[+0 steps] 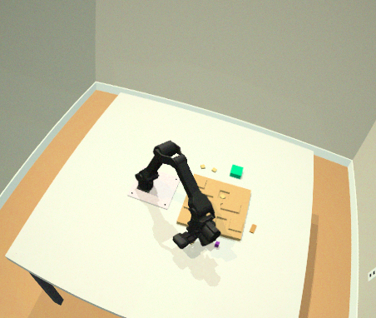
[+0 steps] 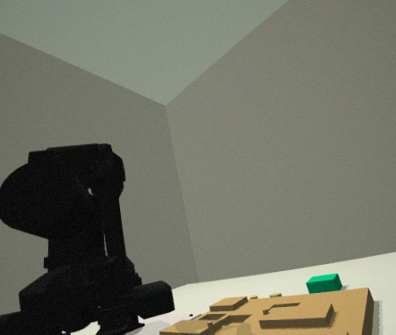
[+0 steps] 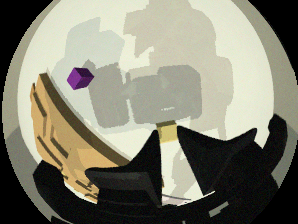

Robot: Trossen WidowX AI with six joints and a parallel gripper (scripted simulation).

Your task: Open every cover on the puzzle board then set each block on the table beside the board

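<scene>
The purple block lies 110 mm ahead of my gripper tip and 30 mm to the left of it. The rest, counted from my gripper tip: orange block (240 mm ahead, 180 mm to the left, 10 mm below); green block (70 mm ahead, 480 mm to the left).
</scene>
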